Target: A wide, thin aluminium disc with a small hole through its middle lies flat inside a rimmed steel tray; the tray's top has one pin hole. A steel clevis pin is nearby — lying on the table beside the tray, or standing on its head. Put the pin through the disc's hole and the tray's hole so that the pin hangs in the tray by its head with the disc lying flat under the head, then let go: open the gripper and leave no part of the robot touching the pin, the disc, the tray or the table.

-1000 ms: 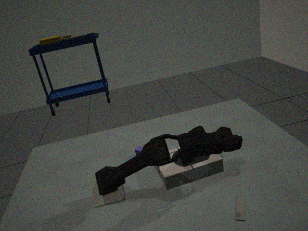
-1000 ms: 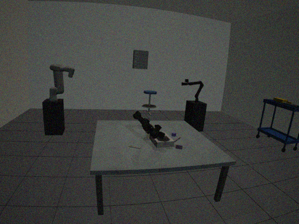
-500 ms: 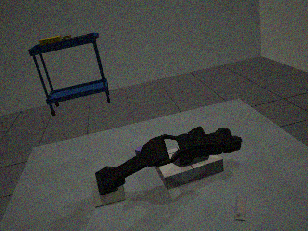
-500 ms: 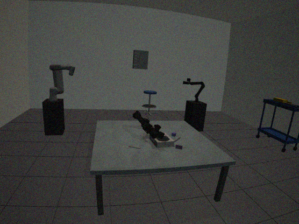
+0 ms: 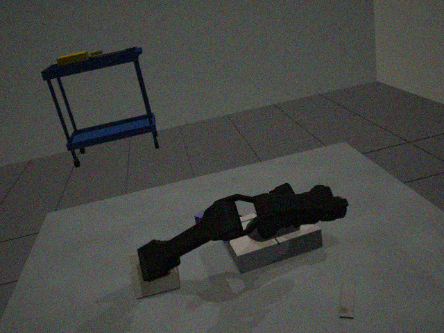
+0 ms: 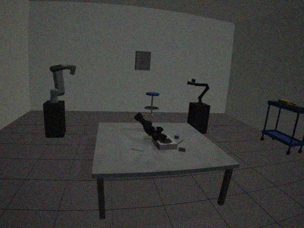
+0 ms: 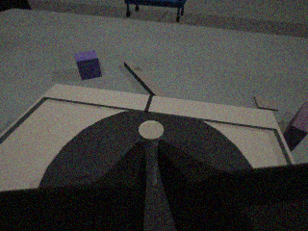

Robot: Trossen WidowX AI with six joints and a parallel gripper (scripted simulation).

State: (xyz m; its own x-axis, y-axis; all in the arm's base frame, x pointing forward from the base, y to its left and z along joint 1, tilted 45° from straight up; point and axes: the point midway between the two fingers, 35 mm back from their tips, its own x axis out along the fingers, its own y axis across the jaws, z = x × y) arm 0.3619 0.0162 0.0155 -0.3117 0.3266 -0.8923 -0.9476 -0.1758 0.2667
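The rimmed steel tray lies 10 mm behind my gripper tip and 50 mm below it. Round my gripper tip: purple cube (170 mm behind, 210 mm to the left, 70 mm below); steel clevis pin (10 mm below); dark aluminium disc (30 mm below).
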